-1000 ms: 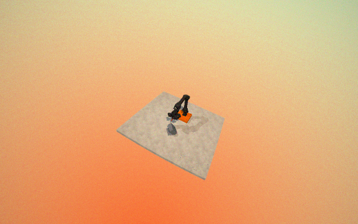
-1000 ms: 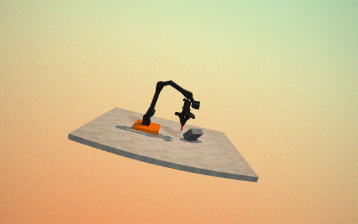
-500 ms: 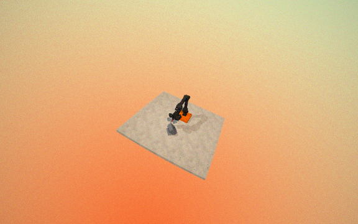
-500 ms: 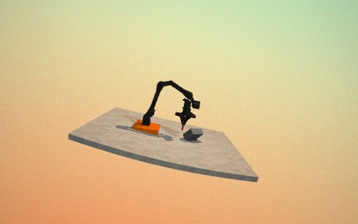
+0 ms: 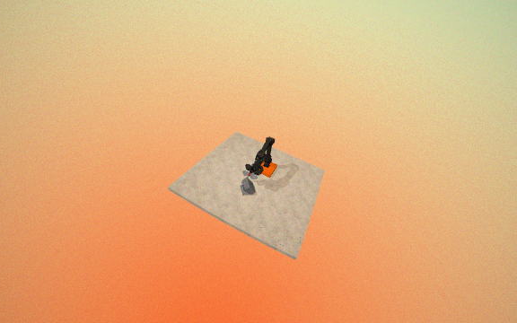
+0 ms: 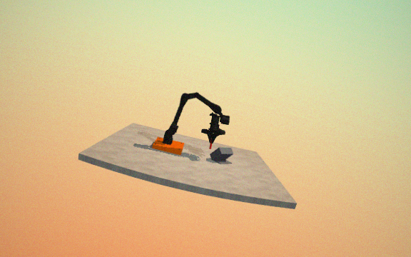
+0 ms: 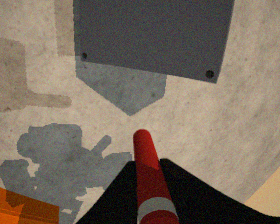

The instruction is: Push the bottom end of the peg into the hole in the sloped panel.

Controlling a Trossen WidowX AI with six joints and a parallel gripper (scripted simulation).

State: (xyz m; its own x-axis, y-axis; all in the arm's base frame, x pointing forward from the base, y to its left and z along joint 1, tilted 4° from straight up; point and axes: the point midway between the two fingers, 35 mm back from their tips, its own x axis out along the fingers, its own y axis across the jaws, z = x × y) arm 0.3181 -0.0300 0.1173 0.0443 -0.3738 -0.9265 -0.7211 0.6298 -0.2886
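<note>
The grey sloped panel is 10 cm ahead of my gripper tip, 5 cm to the left of it and 7 cm below it. The rest, counted from my gripper tip: red peg 1 cm to the left, 2 cm above.
</note>
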